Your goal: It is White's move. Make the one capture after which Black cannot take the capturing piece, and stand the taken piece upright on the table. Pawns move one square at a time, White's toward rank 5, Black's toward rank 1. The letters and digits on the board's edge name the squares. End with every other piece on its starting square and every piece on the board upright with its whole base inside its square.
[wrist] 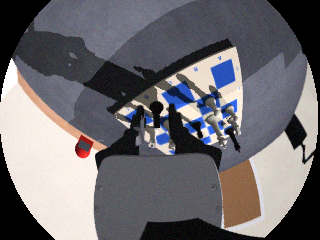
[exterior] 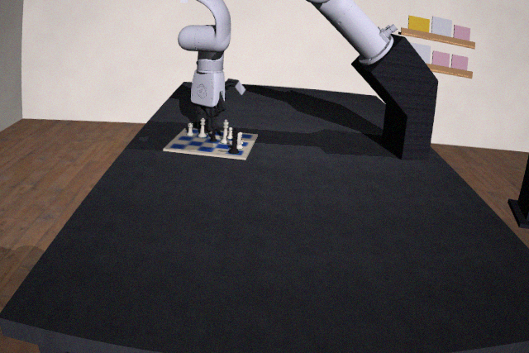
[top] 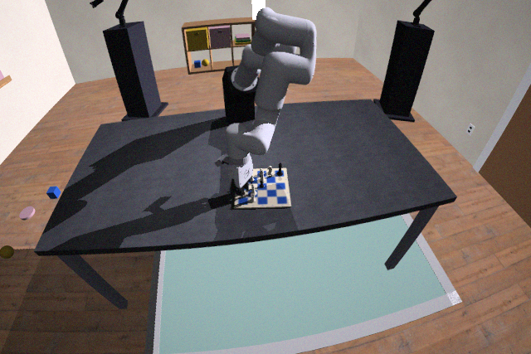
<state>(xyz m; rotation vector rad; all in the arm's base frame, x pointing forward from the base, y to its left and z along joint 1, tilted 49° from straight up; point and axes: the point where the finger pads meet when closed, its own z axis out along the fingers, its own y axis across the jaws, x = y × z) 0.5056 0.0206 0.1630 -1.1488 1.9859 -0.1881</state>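
Now: the blue-and-cream chessboard 50 mm behind my hand, 70 mm to the left of it and 30 mm below it. The rest, counted from my hand: white piece: 80 mm behind, 70 mm to the left.
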